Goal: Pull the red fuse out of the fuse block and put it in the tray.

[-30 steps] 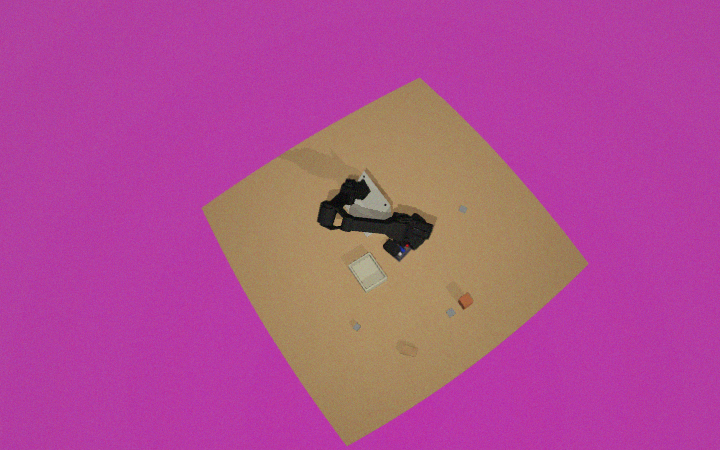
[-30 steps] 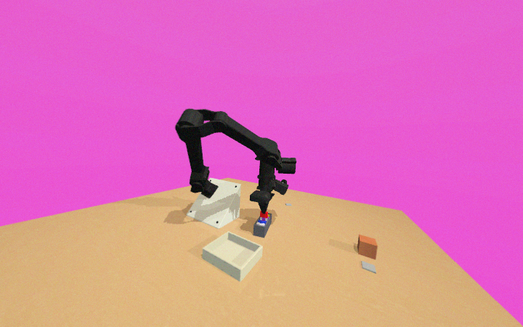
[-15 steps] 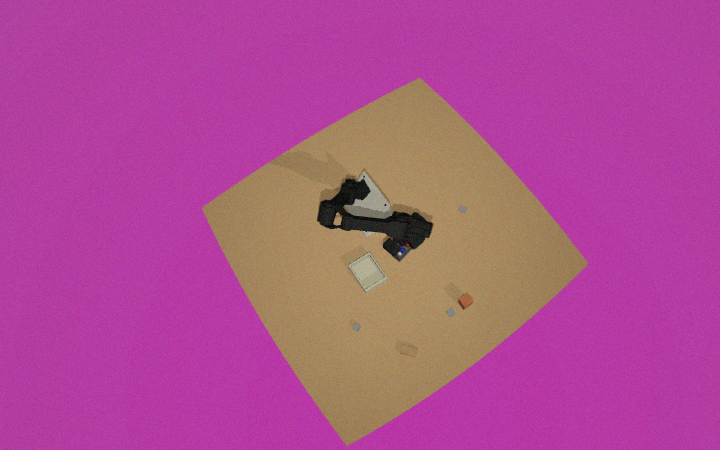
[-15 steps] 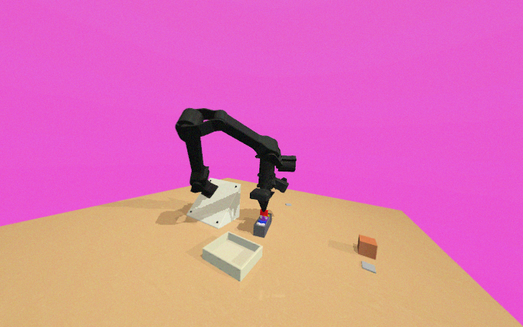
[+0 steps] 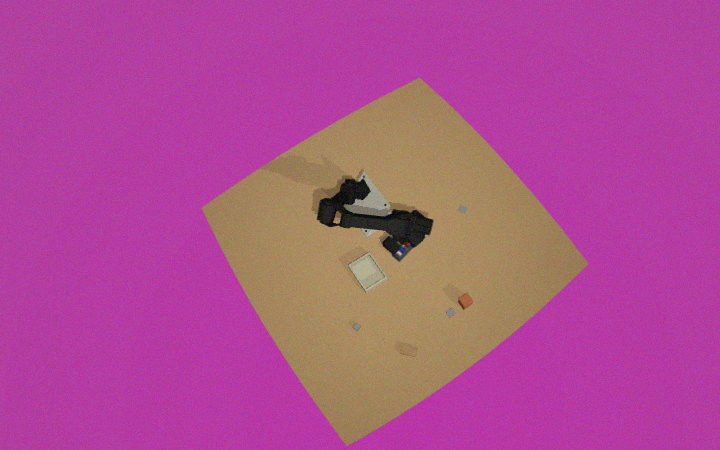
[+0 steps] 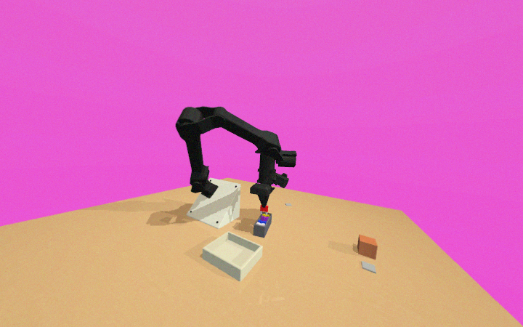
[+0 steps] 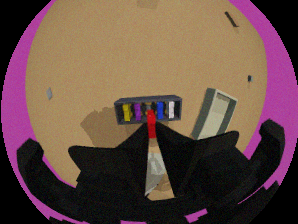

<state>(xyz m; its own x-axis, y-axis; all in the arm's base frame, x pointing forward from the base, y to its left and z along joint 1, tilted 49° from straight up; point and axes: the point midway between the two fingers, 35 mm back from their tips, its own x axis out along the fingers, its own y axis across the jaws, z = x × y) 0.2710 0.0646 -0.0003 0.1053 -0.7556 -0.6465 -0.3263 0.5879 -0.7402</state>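
Right now my gripper tip is 2 cm short of the tray, 18 cm to the left of it and 8 cm above it. From my gripper tip the other things lie so: red fuse (1 cm below); then orange cube (33 cm ahead, 10 cm to the left, 7 cm below); then tan block (39 cm ahead, 19 cm to the right, 8 cm below).
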